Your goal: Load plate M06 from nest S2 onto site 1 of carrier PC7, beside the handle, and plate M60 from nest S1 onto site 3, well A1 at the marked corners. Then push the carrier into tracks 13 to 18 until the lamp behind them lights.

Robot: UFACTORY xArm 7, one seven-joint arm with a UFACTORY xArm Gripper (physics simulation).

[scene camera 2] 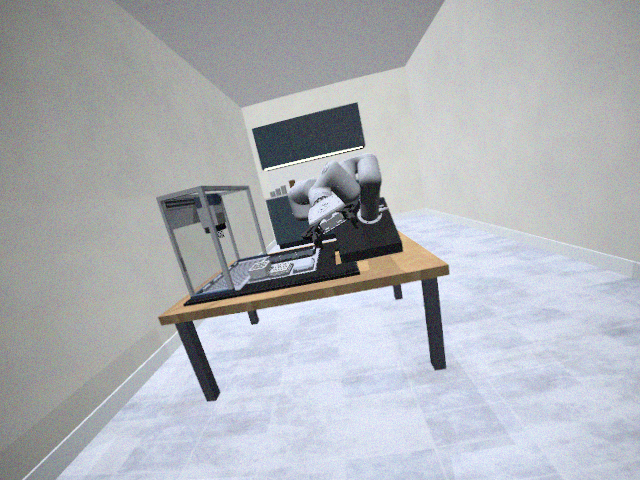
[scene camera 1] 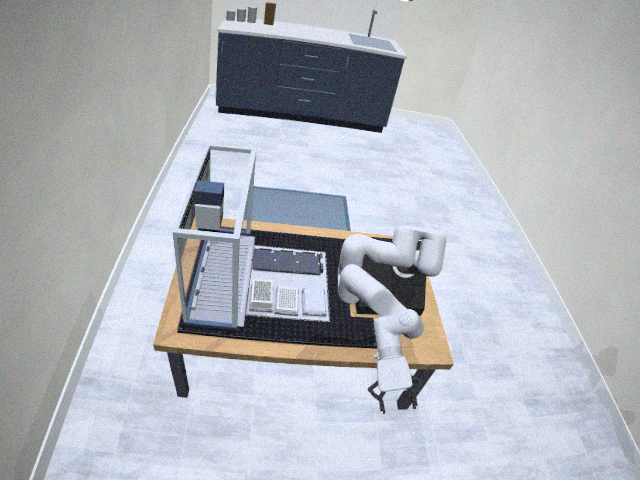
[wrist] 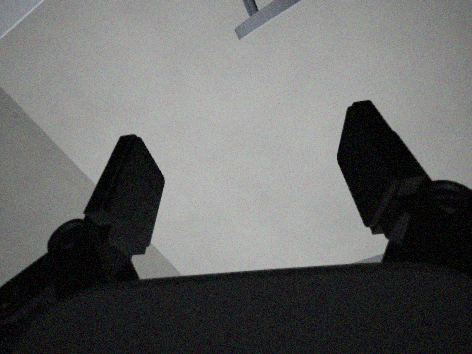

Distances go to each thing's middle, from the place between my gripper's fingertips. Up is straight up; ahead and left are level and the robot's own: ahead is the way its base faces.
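As for the plate carrier [scene camera 1: 285, 261], my hand is well to the left of it. My hand is also a good way short of the carrier and some way above it.
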